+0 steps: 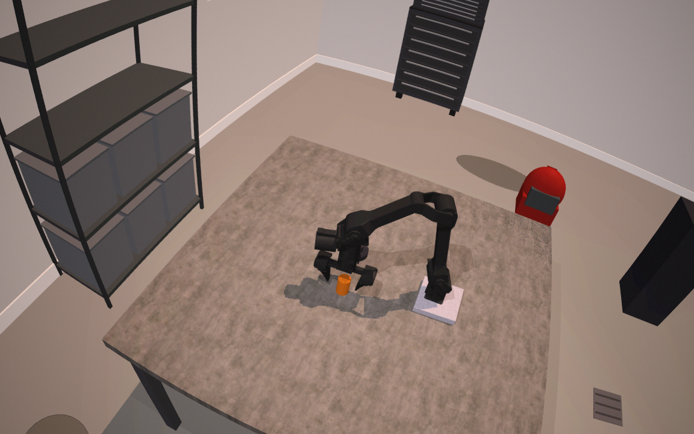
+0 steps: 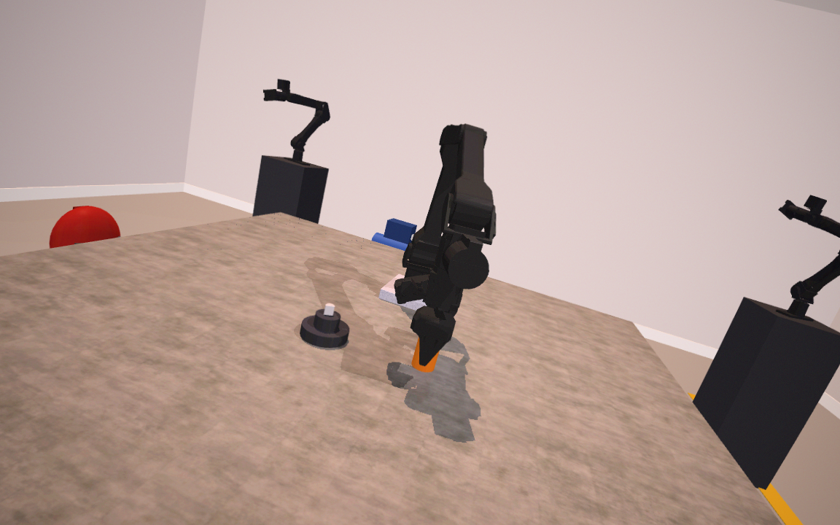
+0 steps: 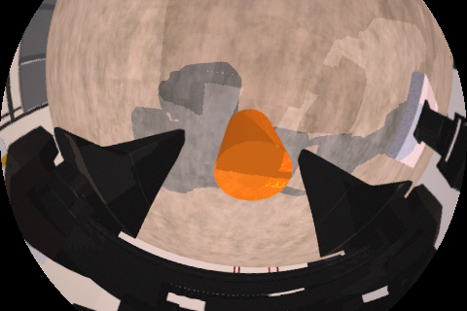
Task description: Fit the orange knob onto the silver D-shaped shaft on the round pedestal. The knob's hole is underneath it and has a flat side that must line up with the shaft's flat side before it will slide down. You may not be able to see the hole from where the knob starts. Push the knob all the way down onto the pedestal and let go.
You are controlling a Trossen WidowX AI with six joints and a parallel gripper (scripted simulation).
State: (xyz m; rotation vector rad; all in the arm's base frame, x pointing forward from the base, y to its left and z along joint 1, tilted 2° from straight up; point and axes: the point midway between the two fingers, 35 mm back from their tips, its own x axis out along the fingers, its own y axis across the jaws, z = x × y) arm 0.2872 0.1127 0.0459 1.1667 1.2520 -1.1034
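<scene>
My gripper tip is 2 cm below the orange knob. Also, from my gripper tip: round pedestal: 2 cm ahead, 18 cm to the right.
</scene>
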